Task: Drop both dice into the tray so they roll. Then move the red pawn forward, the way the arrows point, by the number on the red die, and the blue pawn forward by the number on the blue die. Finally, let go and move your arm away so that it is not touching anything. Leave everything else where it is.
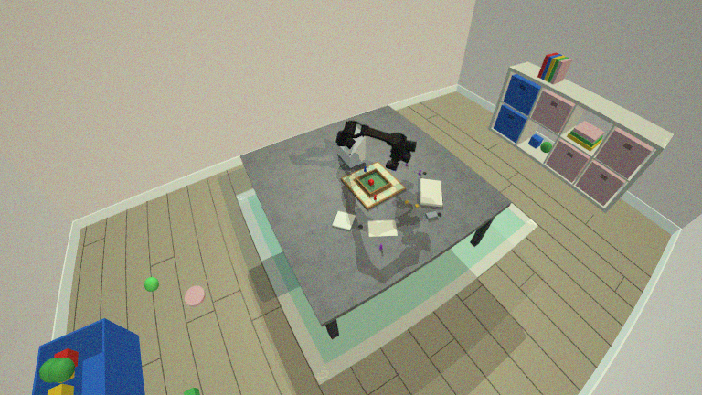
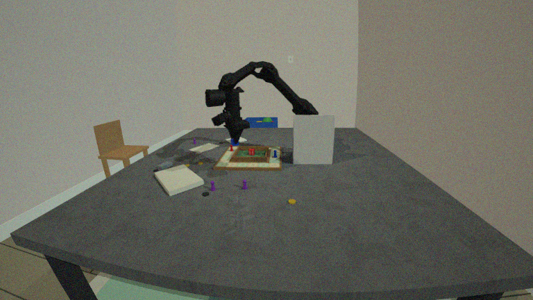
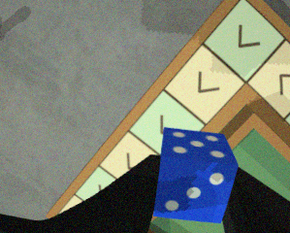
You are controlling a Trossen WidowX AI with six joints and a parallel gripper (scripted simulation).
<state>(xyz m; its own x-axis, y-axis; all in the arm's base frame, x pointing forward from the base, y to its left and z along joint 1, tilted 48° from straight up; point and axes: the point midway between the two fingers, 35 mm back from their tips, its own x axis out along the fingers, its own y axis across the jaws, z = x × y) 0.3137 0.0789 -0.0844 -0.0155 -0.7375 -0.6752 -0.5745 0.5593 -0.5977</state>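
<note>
My gripper tip is 7 cm short of the red pawn, 18 cm to the left of it and 8 cm above it. Also, from my gripper tip: green tray (4 cm behind, 12 cm to the right, 10 cm below); blue pawn (16 cm behind, 10 cm to the right, 8 cm below); flat white box (20 cm ahead, 14 cm to the left, 10 cm below).
</note>
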